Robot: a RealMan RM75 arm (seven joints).
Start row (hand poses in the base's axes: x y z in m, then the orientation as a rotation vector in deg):
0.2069 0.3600 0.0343 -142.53 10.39 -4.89
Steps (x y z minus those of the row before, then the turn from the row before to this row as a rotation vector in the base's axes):
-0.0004 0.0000 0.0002 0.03 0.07 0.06
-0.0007 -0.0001 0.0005 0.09 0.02 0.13
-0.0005 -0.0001 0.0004 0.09 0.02 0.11
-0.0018 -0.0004 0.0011 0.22 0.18 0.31
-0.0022 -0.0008 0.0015 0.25 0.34 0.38
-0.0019 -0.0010 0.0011 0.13 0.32 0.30
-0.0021 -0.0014 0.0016 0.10 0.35 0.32
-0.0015 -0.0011 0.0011 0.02 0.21 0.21
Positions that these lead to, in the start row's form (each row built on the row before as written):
0.2065 0.3600 0.0345 -142.51 10.34 -4.77
0.2058 0.3599 0.0350 -142.43 10.19 -4.68
0.2053 0.3598 0.0354 -142.35 10.06 -4.60
0.2035 0.3594 0.0365 -142.17 9.75 -4.22
0.2013 0.3586 0.0380 -141.97 9.42 -3.61
0.1994 0.3576 0.0391 -141.88 9.18 -3.07
0.1973 0.3562 0.0407 -141.82 8.93 -2.49
0.1958 0.3551 0.0418 -141.83 8.76 -2.14

